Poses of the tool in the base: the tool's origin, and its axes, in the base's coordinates. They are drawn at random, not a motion.
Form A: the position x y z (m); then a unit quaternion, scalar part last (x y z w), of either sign.
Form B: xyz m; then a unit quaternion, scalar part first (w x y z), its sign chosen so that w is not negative. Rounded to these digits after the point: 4 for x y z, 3 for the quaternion.
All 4 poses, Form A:
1: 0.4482 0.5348 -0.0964 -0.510 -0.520 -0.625 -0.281
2: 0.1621 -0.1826 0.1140 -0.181 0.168 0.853 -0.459
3: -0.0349 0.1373 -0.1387 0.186 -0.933 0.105 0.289
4: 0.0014 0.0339 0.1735 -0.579 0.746 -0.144 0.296
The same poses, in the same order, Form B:
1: 0.4482 0.5348 -0.0964 0.281 0.510 0.520 0.625
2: 0.1621 -0.1826 0.1140 0.459 0.181 -0.168 -0.853
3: -0.0349 0.1373 -0.1387 0.289 0.186 -0.933 0.105
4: 0.0014 0.0339 0.1735 0.296 -0.579 0.746 -0.144
